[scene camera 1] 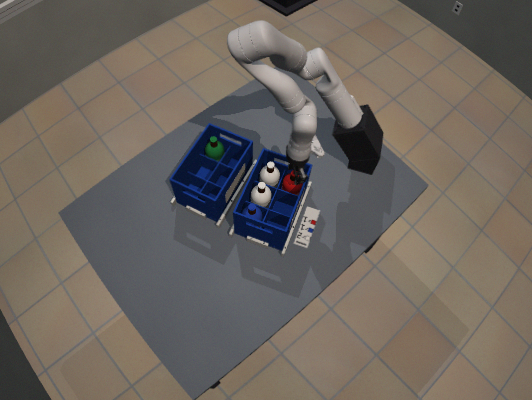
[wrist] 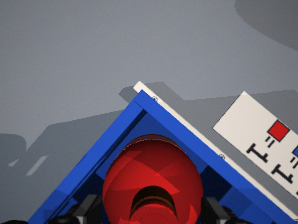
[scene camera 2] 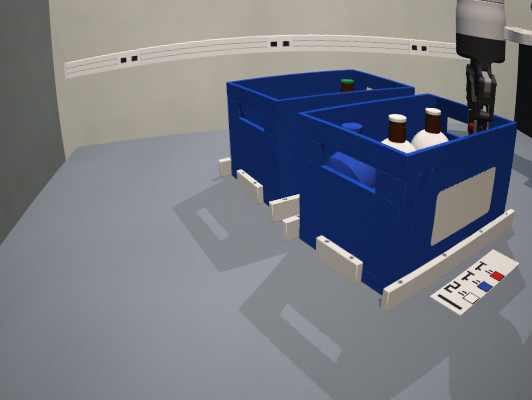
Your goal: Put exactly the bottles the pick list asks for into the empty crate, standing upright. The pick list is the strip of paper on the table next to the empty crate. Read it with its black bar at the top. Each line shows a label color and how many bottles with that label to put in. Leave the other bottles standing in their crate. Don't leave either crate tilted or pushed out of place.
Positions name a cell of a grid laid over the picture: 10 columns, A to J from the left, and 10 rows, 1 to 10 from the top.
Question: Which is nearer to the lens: the blue-label bottle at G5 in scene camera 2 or the blue crate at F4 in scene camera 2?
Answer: The blue-label bottle.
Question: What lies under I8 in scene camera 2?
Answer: A pick list.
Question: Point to a white bottle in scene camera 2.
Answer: At I4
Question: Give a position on a blue crate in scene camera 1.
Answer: F6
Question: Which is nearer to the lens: the white bottle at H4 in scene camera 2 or the blue crate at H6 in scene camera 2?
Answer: The blue crate.
